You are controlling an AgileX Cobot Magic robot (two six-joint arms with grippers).
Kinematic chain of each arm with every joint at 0, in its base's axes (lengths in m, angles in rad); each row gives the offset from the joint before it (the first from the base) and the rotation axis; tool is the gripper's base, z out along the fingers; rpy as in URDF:
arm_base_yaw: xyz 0 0 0.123 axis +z
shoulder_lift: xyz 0 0 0 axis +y
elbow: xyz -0.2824 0 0.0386 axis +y
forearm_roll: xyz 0.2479 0 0.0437 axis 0.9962 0 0.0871
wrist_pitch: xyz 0 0 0 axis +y
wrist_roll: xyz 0.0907 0 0.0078 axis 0.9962 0 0.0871
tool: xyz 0 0 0 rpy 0 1.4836 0
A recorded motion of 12 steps. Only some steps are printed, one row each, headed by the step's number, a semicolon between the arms.
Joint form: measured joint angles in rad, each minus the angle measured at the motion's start. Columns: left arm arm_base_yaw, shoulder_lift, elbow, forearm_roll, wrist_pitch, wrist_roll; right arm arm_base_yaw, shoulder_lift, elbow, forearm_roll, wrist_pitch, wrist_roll.
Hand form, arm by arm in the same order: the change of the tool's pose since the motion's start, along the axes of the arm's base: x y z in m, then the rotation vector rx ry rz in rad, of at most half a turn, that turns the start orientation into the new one. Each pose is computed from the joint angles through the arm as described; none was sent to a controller.
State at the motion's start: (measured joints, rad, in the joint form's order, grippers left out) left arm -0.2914 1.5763 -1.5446 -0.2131 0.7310 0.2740; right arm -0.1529 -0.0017 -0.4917 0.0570 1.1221 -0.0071
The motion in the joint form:
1: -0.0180 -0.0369 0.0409 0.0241 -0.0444 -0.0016; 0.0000 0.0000 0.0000 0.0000 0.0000 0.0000
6: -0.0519 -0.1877 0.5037 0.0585 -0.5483 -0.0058; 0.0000 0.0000 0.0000 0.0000 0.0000 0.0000
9: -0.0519 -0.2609 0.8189 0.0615 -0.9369 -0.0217; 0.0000 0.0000 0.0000 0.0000 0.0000 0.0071
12: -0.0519 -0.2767 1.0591 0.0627 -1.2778 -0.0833; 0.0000 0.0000 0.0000 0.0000 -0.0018 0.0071
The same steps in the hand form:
1: -0.0092 -0.0018 0.0029 0.0097 -0.0441 -0.0069; 0.0000 0.0000 0.0000 0.0000 0.0000 0.0000
6: -0.0437 0.0067 -0.0600 -0.0113 -0.2309 0.0443; 0.0000 0.0000 0.0000 0.0000 0.0000 0.0000
9: -0.0736 0.0231 -0.1078 -0.0460 -0.3676 0.1073; 0.0000 0.0000 0.0000 0.0061 -0.0006 -0.0037
12: -0.1010 0.0374 -0.1470 -0.1072 -0.4646 0.1729; 0.0001 0.0000 0.0001 0.0058 -0.0024 -0.0037

